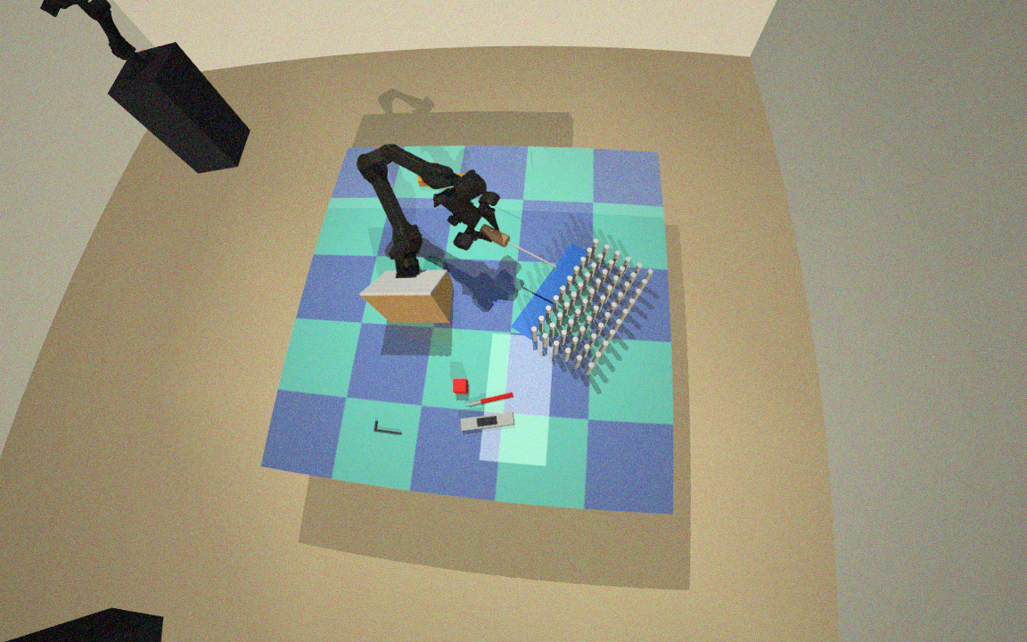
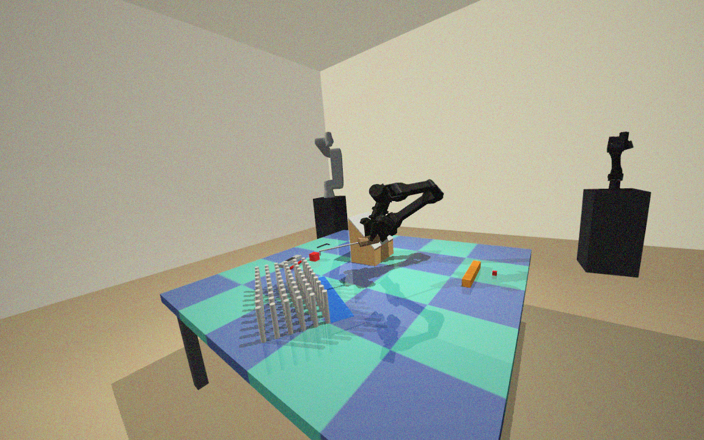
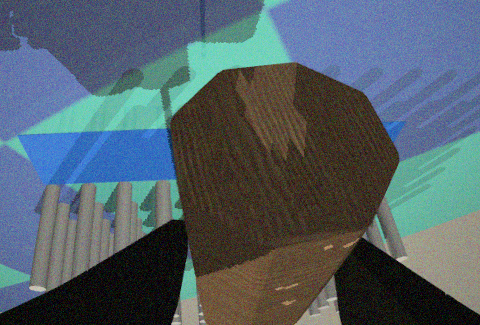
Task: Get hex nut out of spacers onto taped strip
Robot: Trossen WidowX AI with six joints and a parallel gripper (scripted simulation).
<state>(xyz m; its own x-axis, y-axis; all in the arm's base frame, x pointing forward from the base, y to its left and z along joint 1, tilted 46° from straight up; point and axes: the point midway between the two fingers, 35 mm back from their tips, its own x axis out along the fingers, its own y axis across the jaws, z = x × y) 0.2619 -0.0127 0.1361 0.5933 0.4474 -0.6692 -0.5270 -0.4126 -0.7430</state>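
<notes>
The blue taped strip lies 180 mm below my gripper tip, 170 mm ahead of it and 110 mm to the right of it. Also, from my gripper tip: orange block: 370 mm to the left, 200 mm behind, 170 mm below; then wooden-handled pick: 90 mm ahead, 60 mm to the right, 10 mm below; then red-handled tool: 470 mm to the right, 180 mm below, 70 mm behind.
</notes>
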